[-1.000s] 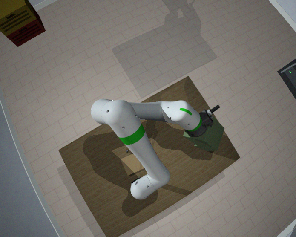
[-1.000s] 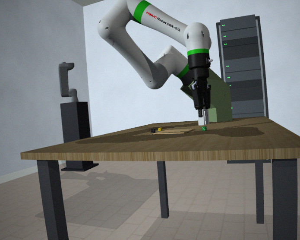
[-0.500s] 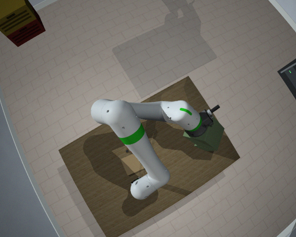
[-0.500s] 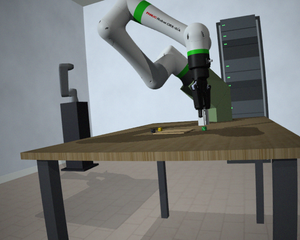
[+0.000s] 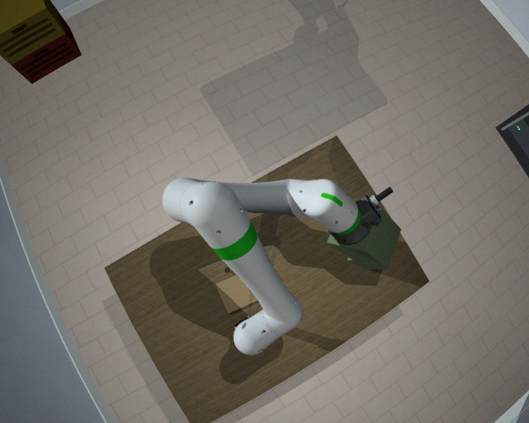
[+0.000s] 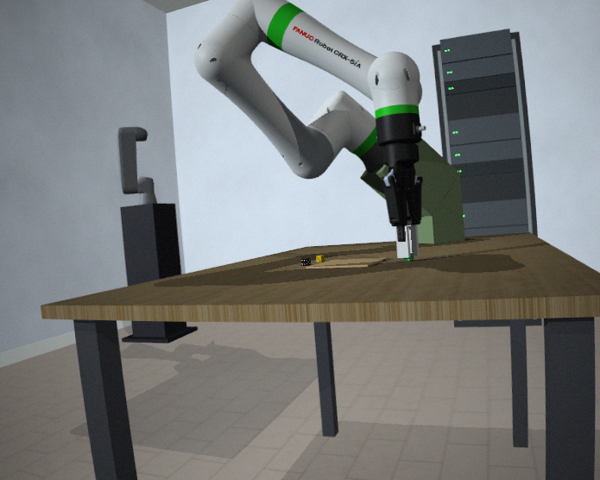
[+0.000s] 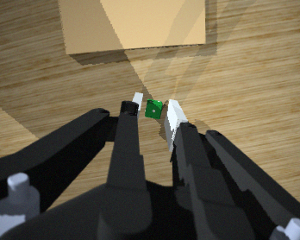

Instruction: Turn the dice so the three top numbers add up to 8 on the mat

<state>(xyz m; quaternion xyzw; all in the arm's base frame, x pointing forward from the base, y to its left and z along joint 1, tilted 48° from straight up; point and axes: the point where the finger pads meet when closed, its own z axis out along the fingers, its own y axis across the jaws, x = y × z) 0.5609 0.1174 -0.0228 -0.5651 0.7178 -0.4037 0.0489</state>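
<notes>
The green die lies 30 mm below my hand. Round my hand: tan mat (130 mm to the right, 40 mm below, 10 mm behind); yellow die (220 mm to the right, 90 mm behind, 30 mm below); black die (240 mm to the right, 30 mm below, 30 mm behind).
</notes>
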